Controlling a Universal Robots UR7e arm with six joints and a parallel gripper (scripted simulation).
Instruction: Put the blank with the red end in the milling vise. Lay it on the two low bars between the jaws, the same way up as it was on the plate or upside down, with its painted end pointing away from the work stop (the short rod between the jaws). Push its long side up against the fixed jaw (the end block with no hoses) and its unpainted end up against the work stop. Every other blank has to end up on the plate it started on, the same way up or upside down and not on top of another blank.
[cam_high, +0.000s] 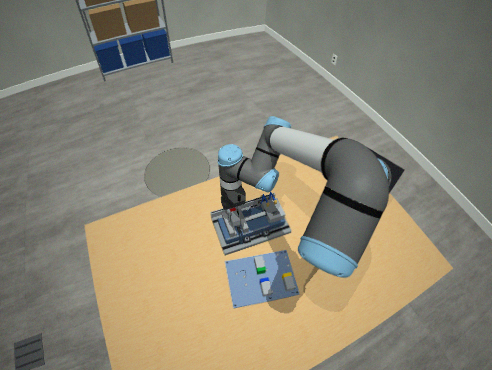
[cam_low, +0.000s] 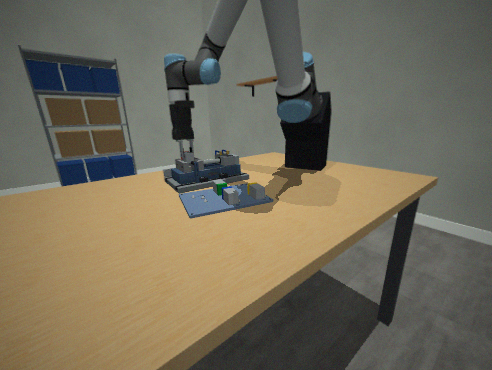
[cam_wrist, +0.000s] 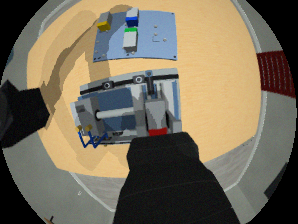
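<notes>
Right now my hand is 20 mm above the red-ended blank. From my hand the other things lie so: green-ended blank (80 mm behind, 180 mm to the left, 100 mm below); milling vise (70 mm behind, 10 mm to the right, 90 mm below); plate (80 mm behind, 220 mm to the left, 120 mm below).
</notes>
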